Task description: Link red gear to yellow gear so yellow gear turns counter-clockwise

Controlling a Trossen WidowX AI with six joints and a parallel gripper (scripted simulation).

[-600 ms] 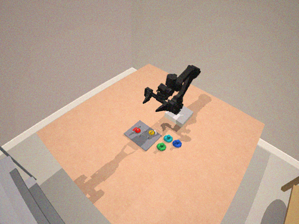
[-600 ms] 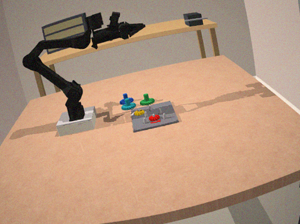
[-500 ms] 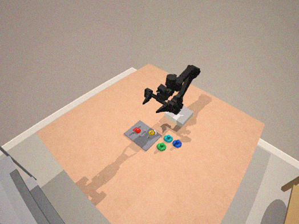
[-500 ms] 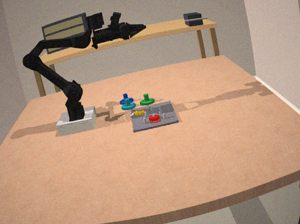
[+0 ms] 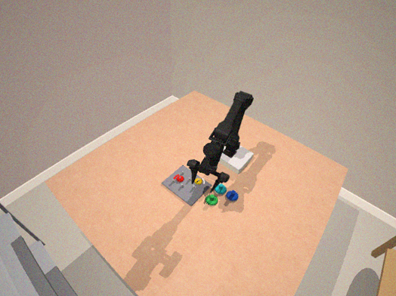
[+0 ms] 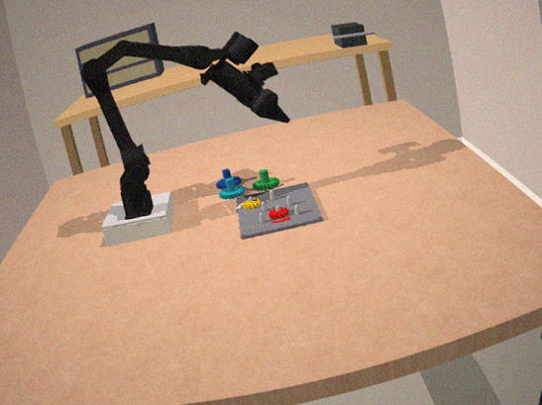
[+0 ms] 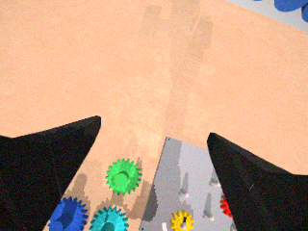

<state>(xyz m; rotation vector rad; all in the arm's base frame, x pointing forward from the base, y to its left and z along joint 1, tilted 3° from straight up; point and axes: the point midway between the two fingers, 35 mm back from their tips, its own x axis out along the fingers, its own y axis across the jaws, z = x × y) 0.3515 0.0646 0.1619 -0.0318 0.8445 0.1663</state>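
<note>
The green gear lies 150 mm below my gripper tip, 70 mm behind it and 20 mm to the left of it. Also, from my gripper tip: yellow gear: 150 mm below, 120 mm behind, 100 mm to the right; then teal gear: 160 mm behind, 150 mm below, 20 mm to the left; then blue gear: 160 mm behind, 150 mm below, 90 mm to the left.
</note>
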